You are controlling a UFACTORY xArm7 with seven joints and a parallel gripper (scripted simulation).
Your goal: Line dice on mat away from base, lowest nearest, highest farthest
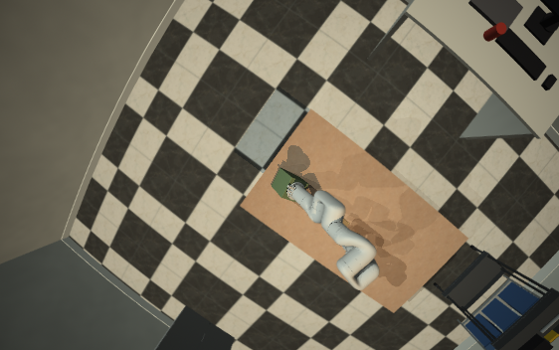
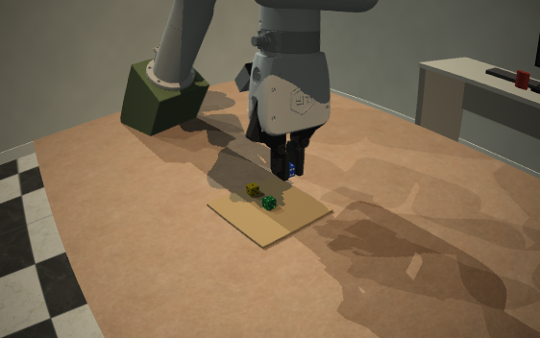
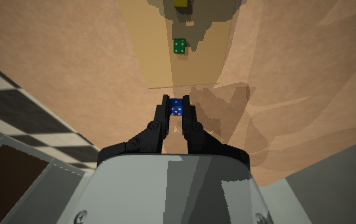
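My hand is 9 cm above the green die, 5 cm past it and 1 cm to the right of it. The rest, counted from my hand: tan mat (10 cm below, 5 cm behind, 1 cm to the left); blue die (1 cm below); yellow die (9 cm below, 9 cm behind, 2 cm to the left).
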